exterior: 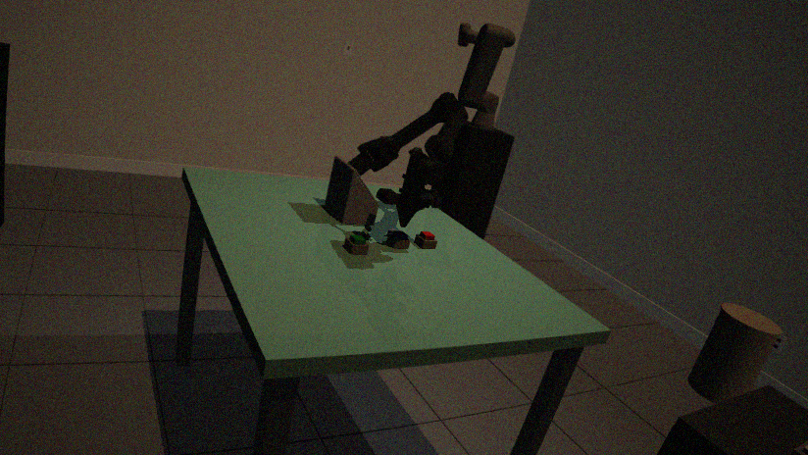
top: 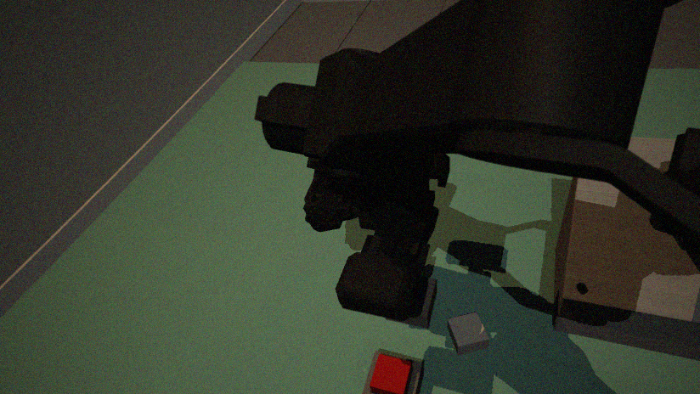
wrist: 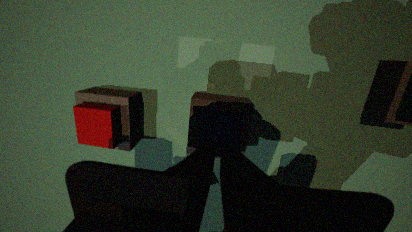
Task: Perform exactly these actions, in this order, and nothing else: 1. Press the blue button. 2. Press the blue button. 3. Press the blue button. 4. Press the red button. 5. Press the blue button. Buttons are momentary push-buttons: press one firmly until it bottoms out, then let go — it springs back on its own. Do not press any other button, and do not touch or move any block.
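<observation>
Right now the blue button is 3 cm below my gripper tip. Also, from my gripper tip: red button: 10 cm to the left, 3 cm below, 2 cm behind; block: 7 cm behind, 5 cm below, 1 cm to the left; green button: 15 cm to the right, 7 cm ahead, 3 cm below.
</observation>
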